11 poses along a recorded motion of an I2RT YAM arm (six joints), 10 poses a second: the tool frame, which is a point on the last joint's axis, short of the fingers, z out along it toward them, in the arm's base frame.
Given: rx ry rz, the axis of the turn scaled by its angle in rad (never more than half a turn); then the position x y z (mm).
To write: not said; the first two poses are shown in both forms.
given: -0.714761 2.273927 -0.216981 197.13 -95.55 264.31
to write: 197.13 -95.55 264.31 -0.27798 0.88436 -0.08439 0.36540
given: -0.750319 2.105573 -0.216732 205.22 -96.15 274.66
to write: 205.22 -96.15 274.66 -0.30115 0.84509 -0.08699 0.43309
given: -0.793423 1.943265 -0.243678 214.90 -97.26 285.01
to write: 214.90 -97.26 285.01 -0.32692 0.80069 -0.10040 0.49188
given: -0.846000 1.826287 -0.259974 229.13 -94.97 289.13
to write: 229.13 -94.97 289.13 -0.35406 0.76431 -0.10880 0.52786
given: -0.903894 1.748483 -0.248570 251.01 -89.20 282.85
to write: 251.01 -89.20 282.85 -0.38139 0.73776 -0.10488 0.54704
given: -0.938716 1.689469 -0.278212 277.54 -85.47 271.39
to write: 277.54 -85.47 271.39 -0.39827 0.71678 -0.11804 0.56007
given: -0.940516 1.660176 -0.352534 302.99 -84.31 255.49
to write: 302.99 -84.31 255.49 -0.39988 0.70586 -0.14989 0.56515
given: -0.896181 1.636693 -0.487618 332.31 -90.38 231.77
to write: 332.31 -90.38 231.77 -0.38180 0.69728 -0.20774 0.56997
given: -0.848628 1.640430 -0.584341 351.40 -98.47 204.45
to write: 351.40 -98.47 204.45 -0.36101 0.69785 -0.24858 0.56647
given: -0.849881 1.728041 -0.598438 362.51 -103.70 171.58
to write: 362.51 -103.70 171.58 -0.35651 0.72489 -0.25104 0.53331
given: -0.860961 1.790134 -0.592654 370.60 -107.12 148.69
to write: 370.60 -107.12 148.69 -0.35744 0.74320 -0.24605 0.50926
